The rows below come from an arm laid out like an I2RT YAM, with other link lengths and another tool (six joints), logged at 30 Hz.
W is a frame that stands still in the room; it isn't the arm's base.
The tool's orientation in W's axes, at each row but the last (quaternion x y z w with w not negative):
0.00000, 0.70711, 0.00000, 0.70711
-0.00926, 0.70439, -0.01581, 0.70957
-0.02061, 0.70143, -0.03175, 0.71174
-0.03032, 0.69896, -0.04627, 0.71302
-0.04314, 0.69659, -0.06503, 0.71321
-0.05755, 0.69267, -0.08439, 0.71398
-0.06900, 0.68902, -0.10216, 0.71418
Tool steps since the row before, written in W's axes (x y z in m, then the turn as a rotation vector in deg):
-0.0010, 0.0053, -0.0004, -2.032, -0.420, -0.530
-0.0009, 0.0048, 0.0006, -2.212, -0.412, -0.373
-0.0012, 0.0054, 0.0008, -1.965, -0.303, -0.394
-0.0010, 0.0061, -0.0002, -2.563, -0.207, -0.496
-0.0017, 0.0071, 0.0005, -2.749, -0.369, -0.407
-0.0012, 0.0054, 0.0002, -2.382, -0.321, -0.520
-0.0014, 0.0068, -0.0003, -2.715, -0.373, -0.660
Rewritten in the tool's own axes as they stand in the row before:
0.0004, 0.0053, -0.0010, 0.530, -0.420, -2.032
-0.0008, 0.0048, -0.0009, 0.372, -0.419, -2.211
-0.0012, 0.0053, -0.0013, 0.388, -0.305, -1.966
-0.0005, 0.0061, -0.0011, 0.468, -0.213, -2.568
-0.0016, 0.0069, -0.0019, 0.401, -0.392, -2.747
-0.0013, 0.0052, -0.0014, 0.511, -0.308, -2.386
-0.0014, 0.0066, -0.0017, 0.650, -0.342, -2.722

